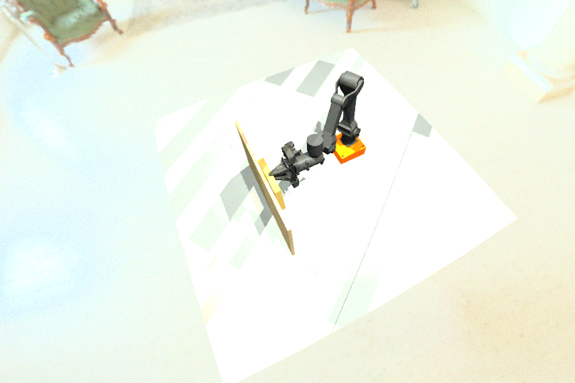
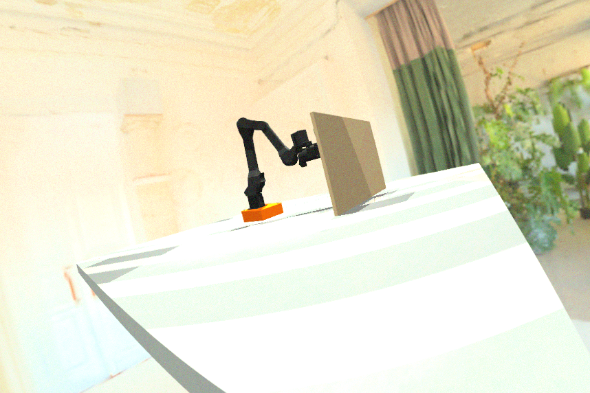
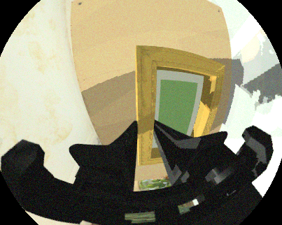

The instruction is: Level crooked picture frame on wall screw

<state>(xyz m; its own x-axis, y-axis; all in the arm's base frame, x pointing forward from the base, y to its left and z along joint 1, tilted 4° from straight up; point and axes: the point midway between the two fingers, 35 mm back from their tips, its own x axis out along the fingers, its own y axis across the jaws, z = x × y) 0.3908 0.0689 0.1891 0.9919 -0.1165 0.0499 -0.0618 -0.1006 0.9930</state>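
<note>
Right now my gripper tip is 50 mm above the gold picture frame and 10 mm short of it. From my gripper tip the other things lie so: tan wall panel: 60 mm below, 20 mm ahead.
</note>
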